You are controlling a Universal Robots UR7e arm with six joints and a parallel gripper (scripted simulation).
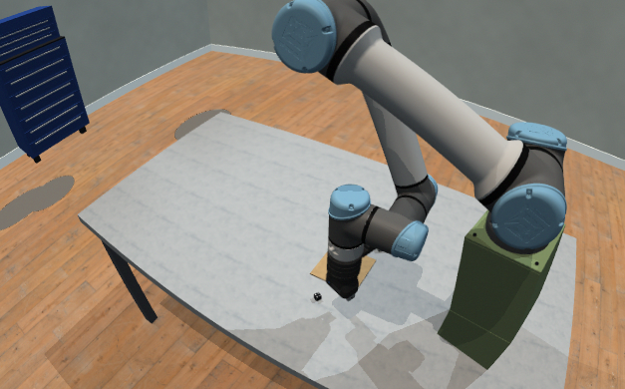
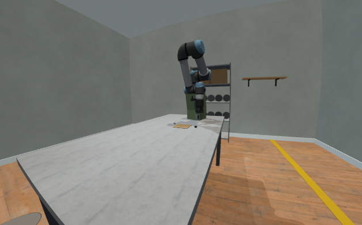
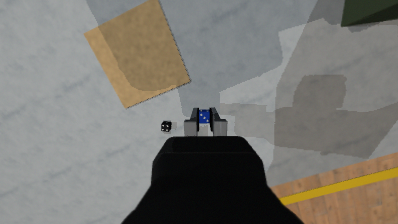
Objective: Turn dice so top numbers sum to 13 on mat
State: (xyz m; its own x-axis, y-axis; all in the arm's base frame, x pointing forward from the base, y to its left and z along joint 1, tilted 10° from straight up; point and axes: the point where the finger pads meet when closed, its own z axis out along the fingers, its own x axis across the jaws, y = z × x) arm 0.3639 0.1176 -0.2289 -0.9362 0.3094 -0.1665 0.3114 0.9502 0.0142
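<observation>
Now: the tan mat 80 mm ahead of my hand, 120 mm to the right of it and 80 mm below it. From my hand the other things lie so: blue die 10 mm below; black die 80 mm ahead, 10 mm to the left, 70 mm below; white die 20 mm ahead, 240 mm to the right, 70 mm below.
</observation>
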